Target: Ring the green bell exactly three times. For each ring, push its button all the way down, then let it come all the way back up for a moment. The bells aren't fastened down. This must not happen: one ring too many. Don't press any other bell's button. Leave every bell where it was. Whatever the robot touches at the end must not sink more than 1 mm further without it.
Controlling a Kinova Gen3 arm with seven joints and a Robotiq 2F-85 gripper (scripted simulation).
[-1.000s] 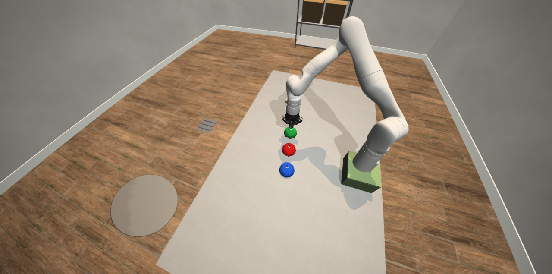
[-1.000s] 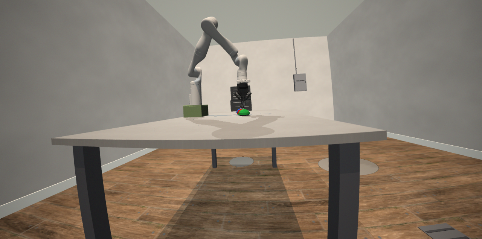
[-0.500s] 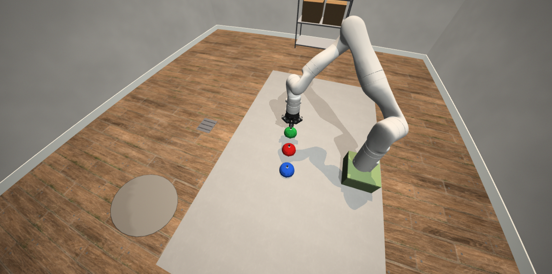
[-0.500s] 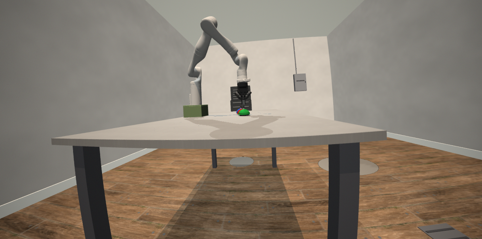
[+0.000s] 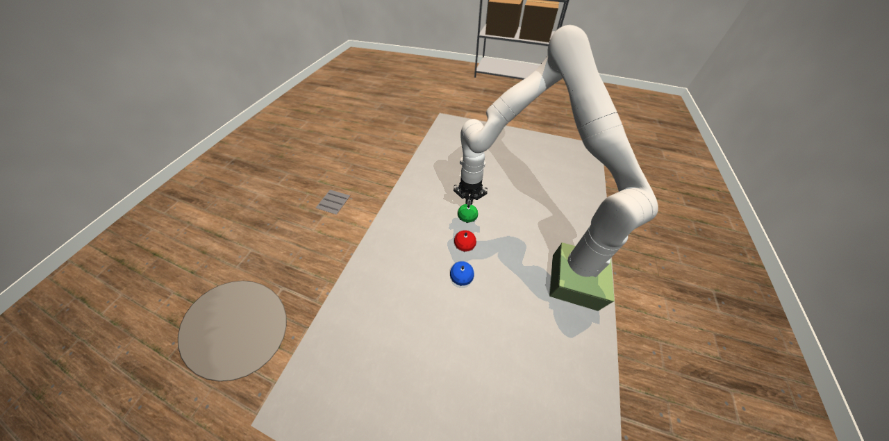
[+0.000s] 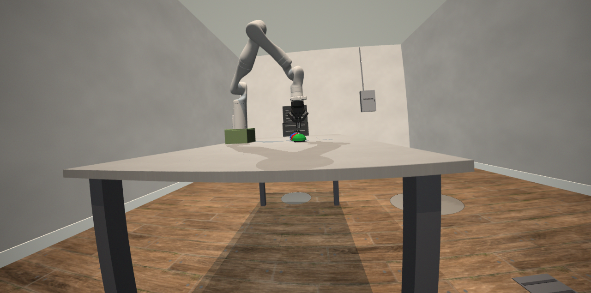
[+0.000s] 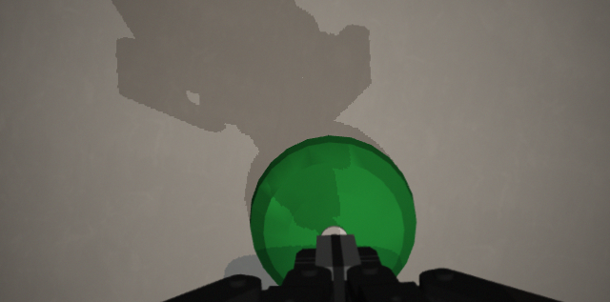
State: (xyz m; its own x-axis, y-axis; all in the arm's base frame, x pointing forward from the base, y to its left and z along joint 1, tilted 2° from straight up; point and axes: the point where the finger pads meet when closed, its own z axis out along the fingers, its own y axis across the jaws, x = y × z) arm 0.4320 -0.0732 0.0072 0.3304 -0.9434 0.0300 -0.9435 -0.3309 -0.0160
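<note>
The green bell is 5 cm below my hand. Round my hand: red bell (12 cm to the left, 5 cm below, 4 cm behind); blue bell (24 cm to the left, 8 cm behind, 5 cm below).
</note>
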